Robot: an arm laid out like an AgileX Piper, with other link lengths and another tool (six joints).
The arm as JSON. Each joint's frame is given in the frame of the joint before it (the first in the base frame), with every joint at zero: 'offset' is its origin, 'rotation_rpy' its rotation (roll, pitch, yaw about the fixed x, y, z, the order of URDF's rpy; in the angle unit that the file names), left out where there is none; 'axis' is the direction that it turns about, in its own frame. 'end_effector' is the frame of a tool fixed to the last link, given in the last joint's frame.
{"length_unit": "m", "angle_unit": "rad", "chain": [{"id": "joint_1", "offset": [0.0, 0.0, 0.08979], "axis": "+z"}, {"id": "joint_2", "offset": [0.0, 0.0, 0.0], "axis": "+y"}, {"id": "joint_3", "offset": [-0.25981, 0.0, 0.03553], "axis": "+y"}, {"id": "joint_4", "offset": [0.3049, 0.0, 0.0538], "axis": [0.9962, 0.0, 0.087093]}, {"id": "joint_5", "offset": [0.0, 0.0, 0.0], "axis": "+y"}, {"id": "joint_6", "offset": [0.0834, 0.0, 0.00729], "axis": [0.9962, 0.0, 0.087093]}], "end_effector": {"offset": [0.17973, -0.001, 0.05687], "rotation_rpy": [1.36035, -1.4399, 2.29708]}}
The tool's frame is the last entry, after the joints.
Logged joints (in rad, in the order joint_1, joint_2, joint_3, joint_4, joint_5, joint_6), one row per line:
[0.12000, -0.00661, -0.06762, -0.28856, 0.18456, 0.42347]
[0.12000, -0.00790, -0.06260, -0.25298, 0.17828, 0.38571]
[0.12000, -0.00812, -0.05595, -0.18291, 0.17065, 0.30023]
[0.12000, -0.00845, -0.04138, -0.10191, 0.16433, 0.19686]
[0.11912, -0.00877, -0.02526, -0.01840, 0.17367, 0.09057]
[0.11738, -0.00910, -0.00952, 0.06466, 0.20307, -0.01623]
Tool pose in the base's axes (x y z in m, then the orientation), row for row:
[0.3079, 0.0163, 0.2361, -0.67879, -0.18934, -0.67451, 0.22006]
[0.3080, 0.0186, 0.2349, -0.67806, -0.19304, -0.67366, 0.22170]
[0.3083, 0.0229, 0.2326, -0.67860, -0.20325, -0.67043, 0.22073]
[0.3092, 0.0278, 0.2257, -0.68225, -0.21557, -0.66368, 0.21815]
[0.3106, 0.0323, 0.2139, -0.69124, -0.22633, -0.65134, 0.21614]
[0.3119, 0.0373, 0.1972, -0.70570, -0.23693, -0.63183, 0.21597]
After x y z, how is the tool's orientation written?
As a quaternion, x y z w.
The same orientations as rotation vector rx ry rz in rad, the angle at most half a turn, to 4 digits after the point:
[-1.8773, -0.5236, -1.8655]
[-1.8736, -0.5334, -1.8615]
[-1.8761, -0.5619, -1.8535]
[-1.8888, -0.5968, -1.8374]
[-1.9157, -0.6272, -1.8051]
[-1.9559, -0.6567, -1.7512]

